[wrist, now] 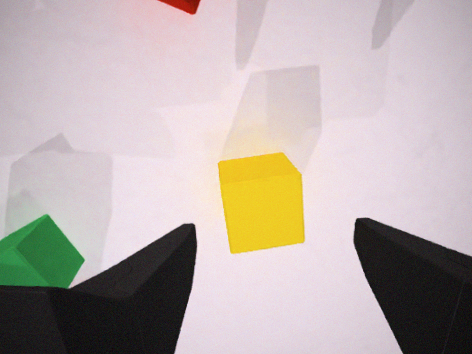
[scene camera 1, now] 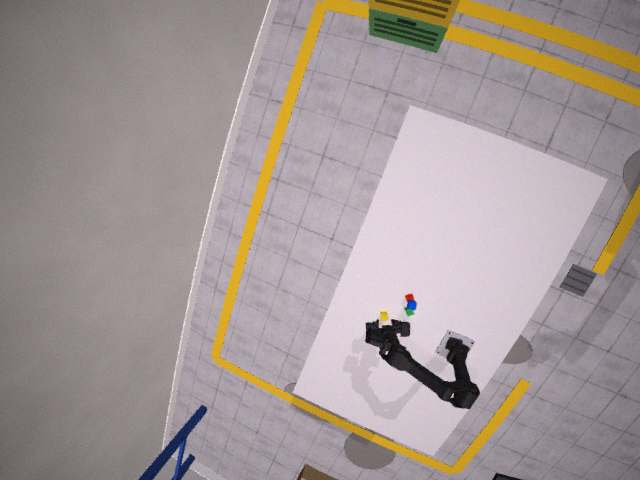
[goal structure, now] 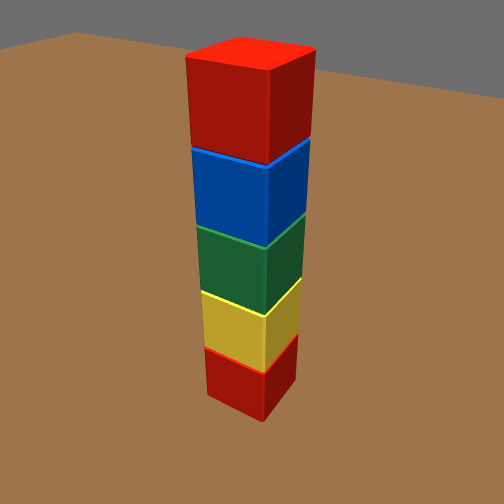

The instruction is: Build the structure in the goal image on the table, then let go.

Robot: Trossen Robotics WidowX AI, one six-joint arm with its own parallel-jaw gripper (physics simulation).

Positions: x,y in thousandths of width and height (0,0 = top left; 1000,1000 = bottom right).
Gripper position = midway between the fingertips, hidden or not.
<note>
In view: my gripper (wrist: 584,657) and a yellow cube (wrist: 556,555).
</note>
